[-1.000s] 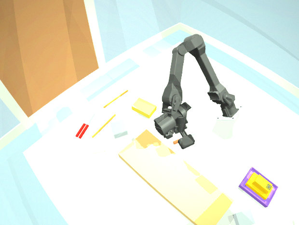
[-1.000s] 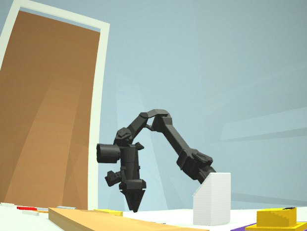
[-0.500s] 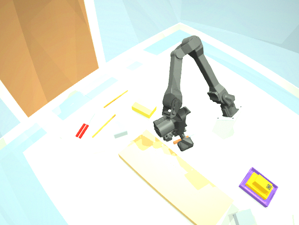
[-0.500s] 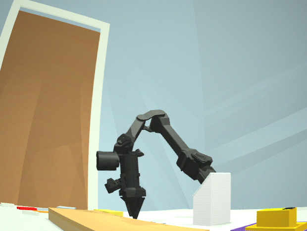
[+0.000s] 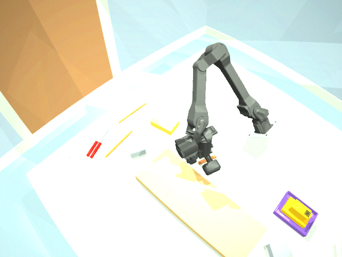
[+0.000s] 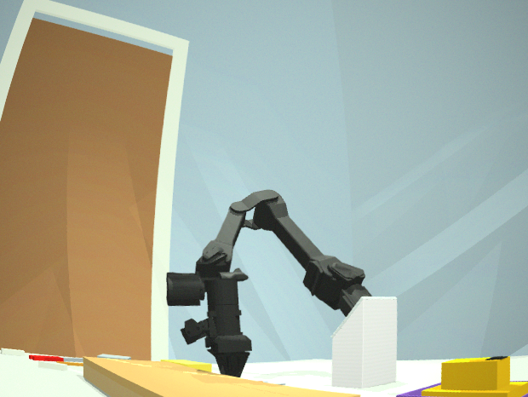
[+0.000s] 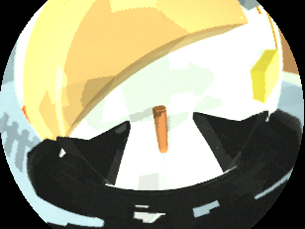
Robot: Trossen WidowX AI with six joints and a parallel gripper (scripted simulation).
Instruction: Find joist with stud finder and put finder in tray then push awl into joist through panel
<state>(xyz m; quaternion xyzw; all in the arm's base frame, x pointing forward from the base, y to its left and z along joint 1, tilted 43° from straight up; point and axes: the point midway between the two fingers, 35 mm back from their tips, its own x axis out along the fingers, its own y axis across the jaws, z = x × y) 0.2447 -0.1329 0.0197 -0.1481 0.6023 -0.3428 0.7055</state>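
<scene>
Now: gripper tip 50 mm past the awl and 20 mm to the right of it. Also, from my gripper tip: purple tray 440 mm to the left, 110 mm behind, 10 mm above; yellow block 250 mm to the right, 10 mm behind, 10 mm above; yellow stud finder 460 mm to the left, 120 mm behind, 40 mm above.
</scene>
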